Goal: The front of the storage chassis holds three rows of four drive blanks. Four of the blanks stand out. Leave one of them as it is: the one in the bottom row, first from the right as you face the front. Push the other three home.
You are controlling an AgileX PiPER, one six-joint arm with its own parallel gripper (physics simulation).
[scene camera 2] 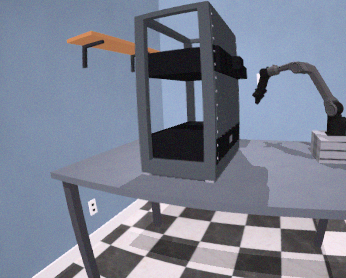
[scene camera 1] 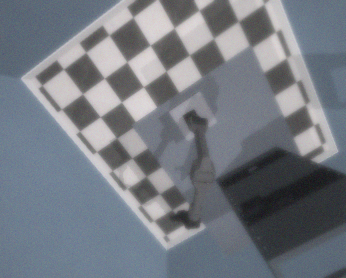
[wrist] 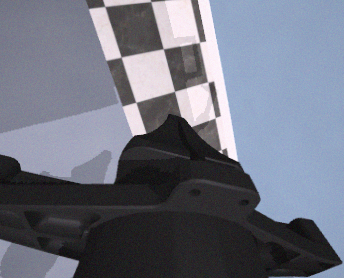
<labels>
A rack shows in scene camera 2 and in scene camera 1; in the wrist view it is out of frame. The same spot on the rack: (scene camera 2: 214, 141) is (scene camera 1: 291, 152).
</labels>
